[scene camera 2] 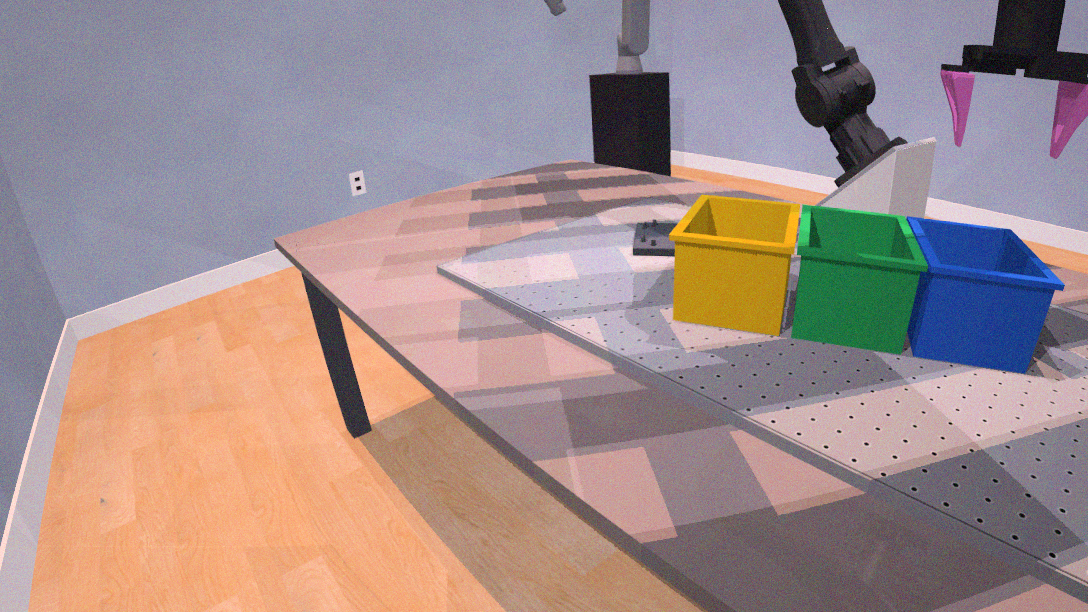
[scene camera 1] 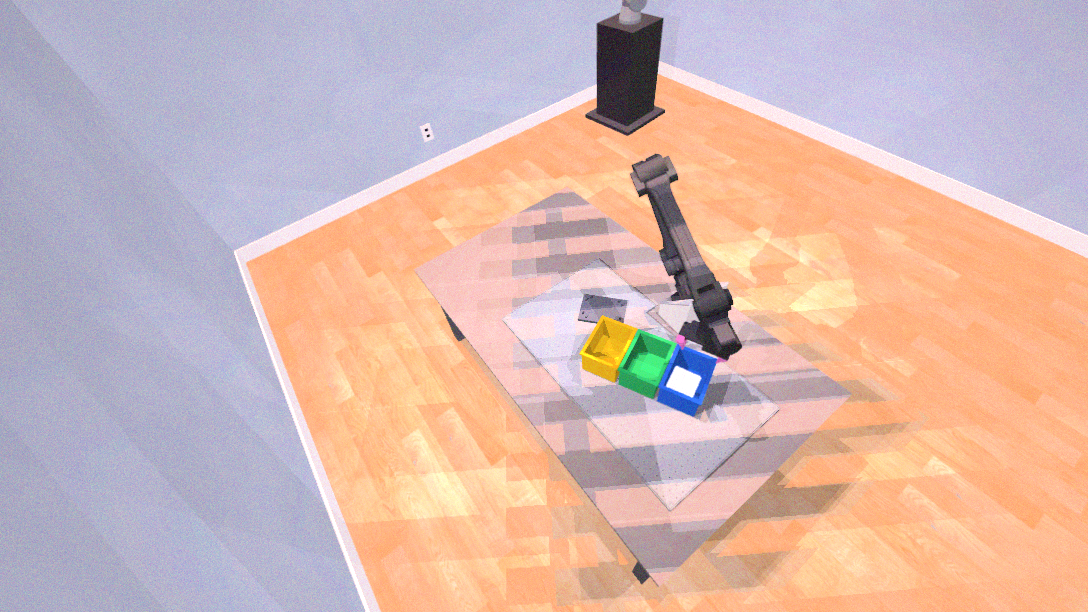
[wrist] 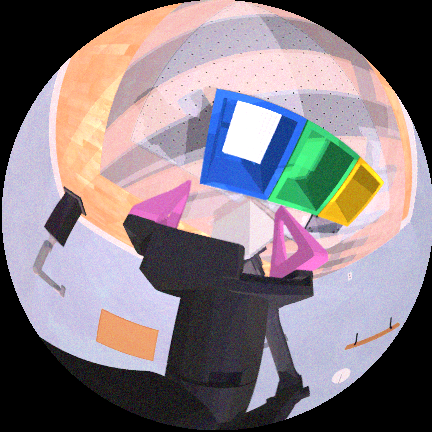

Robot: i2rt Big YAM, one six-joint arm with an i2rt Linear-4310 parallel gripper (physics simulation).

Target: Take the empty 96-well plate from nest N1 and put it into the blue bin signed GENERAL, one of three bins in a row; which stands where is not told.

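Frame: origin at the arm's base, x ahead, y down, z left, level; centimetres.
Where they show: gripper, fingertip midpoint: (scene camera 2: 1005,151) (scene camera 1: 699,354) (wrist: 236,196); arm's base at its link origin: (scene camera 2: 875,169).
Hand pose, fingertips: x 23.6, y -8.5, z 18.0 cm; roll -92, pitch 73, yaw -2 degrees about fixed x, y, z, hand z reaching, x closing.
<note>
Things, the pixels of their top centre, and the offset from my fingertips. "*": a spot on its surface instead.
- white 96-well plate at its top centre: (wrist: 250,132) (scene camera 1: 681,386) dx +1.9, dy +18.0, dz -1.3 cm
- green bin at its top centre: (scene camera 2: 857,230) (wrist: 316,177) (scene camera 1: 647,356) dx +5.1, dy +10.0, dz -13.3 cm
- yellow bin at a spot on its surface: (scene camera 2: 730,289) (scene camera 1: 599,369) * dx +16.7, dy +15.4, dz -23.0 cm
- dark flat fixture with pins, top centre: (scene camera 2: 688,229) (wrist: 328,224) (scene camera 1: 602,307) dx -4.0, dy +17.8, dz -40.6 cm
The white 96-well plate (scene camera 1: 683,382) (wrist: 252,132) lies inside the blue bin (scene camera 1: 677,403) (scene camera 2: 973,327) (wrist: 240,175), below its rim; whether it is quite flat is hard to tell. In the scene camera 2 view the bin's wall hides the plate. The blue bin stands at one end of the row of three; no sign on it is readable. My gripper (scene camera 1: 700,350) (scene camera 2: 1007,150) (wrist: 236,196) is open and empty, its pink fingers wide apart. It hangs above the blue bin's rim height, towards the arm's side, clear of the plate. No nest marked N1 is readable.
The green bin (scene camera 1: 637,382) (scene camera 2: 852,304) stands between the blue bin and the yellow bin (scene camera 1: 599,366) (scene camera 2: 730,289). A dark flat fixture with pins (scene camera 1: 603,308) (scene camera 2: 652,239) lies behind the yellow bin. A pale wedge-shaped block (scene camera 2: 905,182) (wrist: 240,225) stands behind the bins.
</note>
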